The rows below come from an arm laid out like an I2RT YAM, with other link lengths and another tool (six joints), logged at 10 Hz.
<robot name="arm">
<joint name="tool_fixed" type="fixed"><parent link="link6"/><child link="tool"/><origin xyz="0.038 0.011 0.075" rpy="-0.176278 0 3.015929"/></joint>
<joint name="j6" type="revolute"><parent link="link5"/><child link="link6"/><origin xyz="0.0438 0 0.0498" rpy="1.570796 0 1.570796"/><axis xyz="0 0 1"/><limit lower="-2.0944" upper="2.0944"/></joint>
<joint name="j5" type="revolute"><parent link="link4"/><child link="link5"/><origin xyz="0.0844 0.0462 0.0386" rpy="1.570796 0 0"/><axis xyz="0 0 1"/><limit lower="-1.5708" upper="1.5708"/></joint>
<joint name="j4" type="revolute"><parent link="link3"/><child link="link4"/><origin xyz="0.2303 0.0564 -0.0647" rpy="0 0 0"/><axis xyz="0 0 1"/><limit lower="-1.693" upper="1.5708"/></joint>
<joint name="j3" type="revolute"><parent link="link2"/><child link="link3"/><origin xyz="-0.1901 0 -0.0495" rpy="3.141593 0 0"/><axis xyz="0 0 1"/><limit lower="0" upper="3.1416"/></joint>
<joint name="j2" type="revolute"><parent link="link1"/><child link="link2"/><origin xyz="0.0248 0.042 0.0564" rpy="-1.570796 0 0"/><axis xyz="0 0 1"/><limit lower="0" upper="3.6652"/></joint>
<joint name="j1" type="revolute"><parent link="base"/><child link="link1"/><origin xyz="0 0 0.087" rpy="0 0 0"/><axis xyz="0 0 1"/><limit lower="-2.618" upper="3.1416"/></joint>
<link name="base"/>
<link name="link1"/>
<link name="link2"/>
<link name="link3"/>
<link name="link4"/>
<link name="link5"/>
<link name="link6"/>
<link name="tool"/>
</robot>
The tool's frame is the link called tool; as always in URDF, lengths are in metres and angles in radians.
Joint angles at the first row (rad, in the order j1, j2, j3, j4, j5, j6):
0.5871, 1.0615, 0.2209, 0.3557, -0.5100, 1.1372
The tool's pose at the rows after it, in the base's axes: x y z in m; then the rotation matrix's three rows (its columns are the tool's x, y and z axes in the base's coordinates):
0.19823, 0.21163, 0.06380; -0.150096, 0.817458, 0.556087; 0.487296, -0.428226, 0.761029; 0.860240, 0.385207, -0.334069
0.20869, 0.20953, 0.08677; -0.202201, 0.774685, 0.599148; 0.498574, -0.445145, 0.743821; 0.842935, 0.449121, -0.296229
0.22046, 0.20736, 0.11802; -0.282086, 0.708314, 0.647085; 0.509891, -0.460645, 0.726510; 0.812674, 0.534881, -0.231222
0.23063, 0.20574, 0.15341; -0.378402, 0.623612, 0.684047; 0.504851, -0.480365, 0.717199; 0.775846, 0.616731, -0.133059
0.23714, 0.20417, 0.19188; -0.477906, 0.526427, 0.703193; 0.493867, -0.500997, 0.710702; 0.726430, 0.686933, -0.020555
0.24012, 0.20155, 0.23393; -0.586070, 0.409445, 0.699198; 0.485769, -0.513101, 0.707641; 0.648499, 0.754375, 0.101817
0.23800, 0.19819, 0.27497; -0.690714, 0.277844, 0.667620; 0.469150, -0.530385, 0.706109; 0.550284, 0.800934, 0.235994
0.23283, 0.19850, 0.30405; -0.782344, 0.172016, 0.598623; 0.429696, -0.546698, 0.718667; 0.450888, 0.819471, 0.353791
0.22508, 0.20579, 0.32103; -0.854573, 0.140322, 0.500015; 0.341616, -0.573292, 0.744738; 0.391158, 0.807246, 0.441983
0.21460, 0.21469, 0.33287; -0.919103, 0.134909, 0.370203; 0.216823, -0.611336, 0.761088; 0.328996, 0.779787, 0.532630
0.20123, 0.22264, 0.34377; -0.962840, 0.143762, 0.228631; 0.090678, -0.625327, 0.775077; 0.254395, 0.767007, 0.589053
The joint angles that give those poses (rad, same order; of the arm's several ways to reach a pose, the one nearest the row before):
0.5822, 0.9933, 0.2493, 0.2792, -0.4851, 1.1100
0.5751, 0.9118, 0.2904, 0.1979, -0.4478, 1.0702
0.5711, 0.8314, 0.3456, 0.1287, -0.4033, 1.0121
0.5667, 0.7624, 0.3937, 0.1090, -0.3725, 0.9550
0.5660, 0.7024, 0.4433, 0.1087, -0.3501, 0.8975
0.5660, 0.6517, 0.5001, 0.1176, -0.3399, 0.8204
0.5664, 0.6004, 0.5365, 0.1616, -0.3454, 0.7444
0.5649, 0.5723, 0.5370, 0.2583, -0.3890, 0.6901
0.5664, 0.5809, 0.5185, 0.3979, -0.4697, 0.7037
0.5663, 0.6167, 0.4747, 0.6205, -0.5704, 0.7638
0.5676, 0.6715, 0.4588, 0.8225, -0.6795, 0.8274

